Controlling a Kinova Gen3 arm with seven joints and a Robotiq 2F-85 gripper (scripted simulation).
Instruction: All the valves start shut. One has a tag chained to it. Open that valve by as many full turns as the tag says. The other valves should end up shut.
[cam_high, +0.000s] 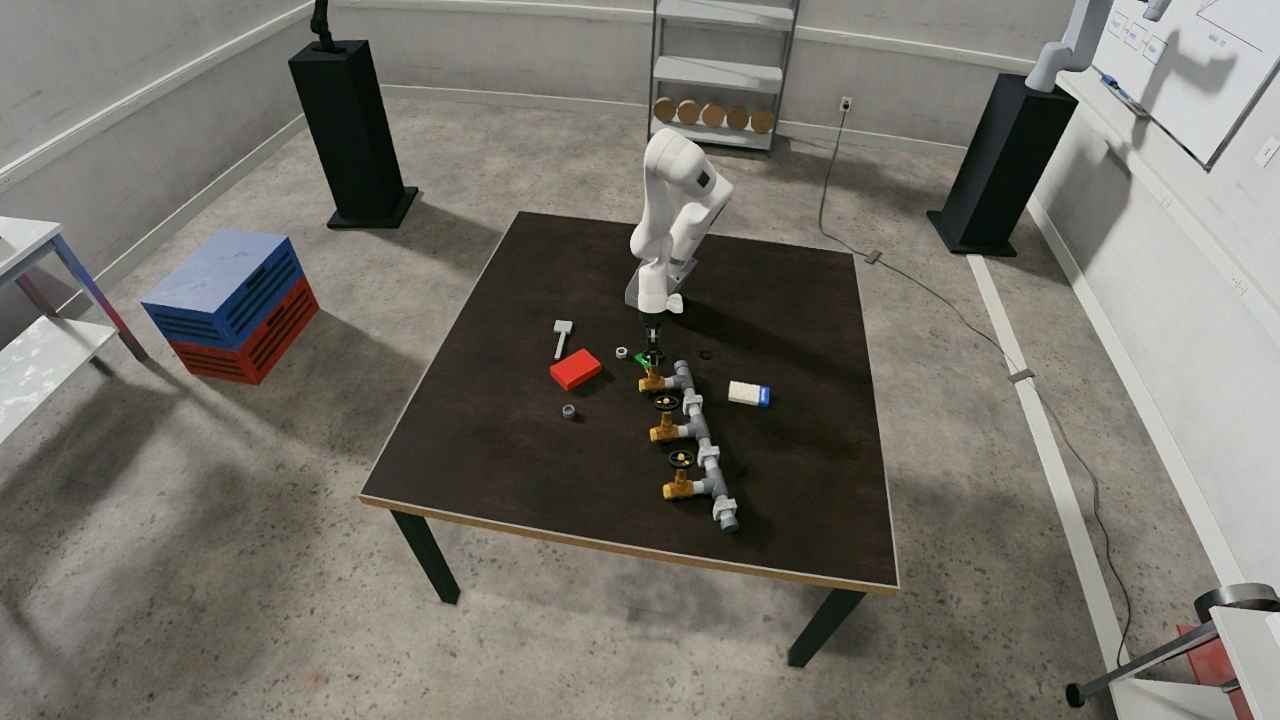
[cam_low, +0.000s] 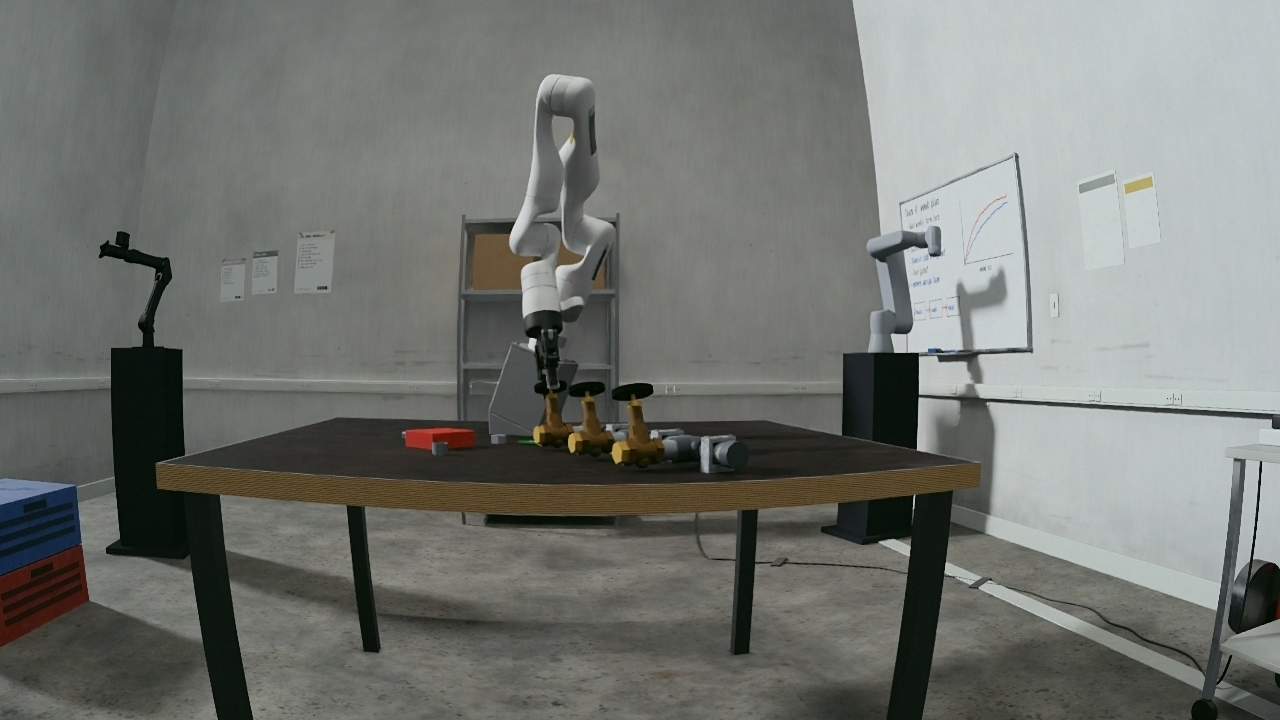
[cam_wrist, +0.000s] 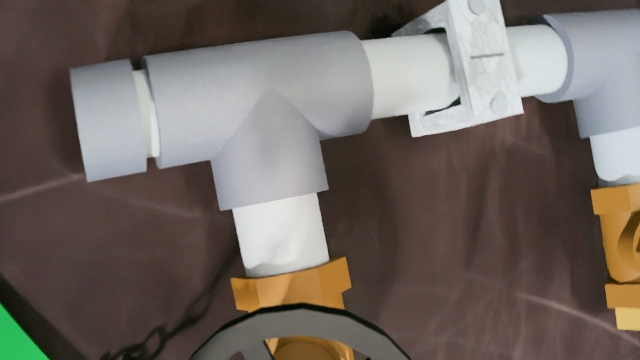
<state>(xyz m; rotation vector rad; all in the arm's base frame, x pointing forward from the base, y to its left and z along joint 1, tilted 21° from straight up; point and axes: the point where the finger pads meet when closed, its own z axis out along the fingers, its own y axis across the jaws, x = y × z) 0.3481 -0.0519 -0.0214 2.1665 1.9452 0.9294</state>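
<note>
Now: the green tag 11 cm below my hand, 9 cm behind it and 2 cm to the right of it. Also, from my hand: white-and-blue box (27 cm to the left, 11 cm below, 4 cm ahead); red block (22 cm to the right, 10 cm below, 3 cm behind); small grey ring (22 cm to the right, 12 cm ahead, 11 cm below).
</note>
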